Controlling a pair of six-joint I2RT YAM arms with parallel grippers.
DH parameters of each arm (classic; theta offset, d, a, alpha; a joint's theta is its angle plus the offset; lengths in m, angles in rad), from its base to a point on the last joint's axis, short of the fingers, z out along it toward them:
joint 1: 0 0.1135 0.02 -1.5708
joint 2: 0 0 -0.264 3.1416
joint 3: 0.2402 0 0.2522 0
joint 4: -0.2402 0 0.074 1.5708
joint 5: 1.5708 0 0 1.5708
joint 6: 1.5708 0.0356 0 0
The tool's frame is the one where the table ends.
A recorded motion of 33 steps. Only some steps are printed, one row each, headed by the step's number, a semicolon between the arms.
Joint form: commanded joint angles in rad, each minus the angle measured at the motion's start. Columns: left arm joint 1, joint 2, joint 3, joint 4, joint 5, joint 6; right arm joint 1, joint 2, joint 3, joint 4, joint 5, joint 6.
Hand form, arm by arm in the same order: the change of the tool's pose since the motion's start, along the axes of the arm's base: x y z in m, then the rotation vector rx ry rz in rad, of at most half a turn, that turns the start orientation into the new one. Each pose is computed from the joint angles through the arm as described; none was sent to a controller.
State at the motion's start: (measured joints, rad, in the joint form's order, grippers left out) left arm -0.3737 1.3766 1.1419 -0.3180 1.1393 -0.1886; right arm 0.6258 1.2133 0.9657 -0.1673 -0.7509 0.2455
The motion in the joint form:
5: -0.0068 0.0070 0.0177 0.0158 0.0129 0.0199; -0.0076 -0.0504 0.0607 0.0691 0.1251 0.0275
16: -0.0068 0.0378 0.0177 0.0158 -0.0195 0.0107; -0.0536 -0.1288 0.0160 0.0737 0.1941 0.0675
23: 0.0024 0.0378 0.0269 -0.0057 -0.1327 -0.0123; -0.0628 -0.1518 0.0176 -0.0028 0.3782 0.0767
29: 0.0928 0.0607 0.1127 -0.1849 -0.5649 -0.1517; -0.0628 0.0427 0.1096 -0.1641 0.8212 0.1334
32: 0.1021 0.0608 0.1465 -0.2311 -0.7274 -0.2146; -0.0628 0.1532 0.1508 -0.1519 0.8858 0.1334
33: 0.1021 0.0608 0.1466 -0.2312 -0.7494 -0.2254; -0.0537 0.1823 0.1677 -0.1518 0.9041 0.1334
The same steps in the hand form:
5: 0.0014 -0.0029 0.0053 -0.0160 -0.0416 -0.0221; -0.0009 -0.0074 0.0394 0.0786 -0.1436 -0.1331
16: 0.0086 -0.0053 -0.0040 0.0112 -0.0102 0.0074; -0.0068 -0.0282 0.0425 0.0937 -0.1501 -0.2549
23: 0.0128 -0.0018 -0.0045 0.0711 0.0016 0.1179; -0.0062 -0.0374 0.0397 0.0183 -0.1369 -0.4416
29: 0.0347 0.0320 -0.0034 0.3129 0.1541 0.6105; 0.0370 -0.0284 0.0072 -0.2862 -0.0269 -0.8542
32: 0.0376 0.0395 0.0023 0.3777 0.1838 0.7816; 0.0596 -0.0169 -0.0080 -0.3562 -0.0157 -0.9050
33: 0.0381 0.0402 0.0022 0.3840 0.1878 0.8049; 0.0641 -0.0114 -0.0107 -0.3725 -0.0168 -0.9106

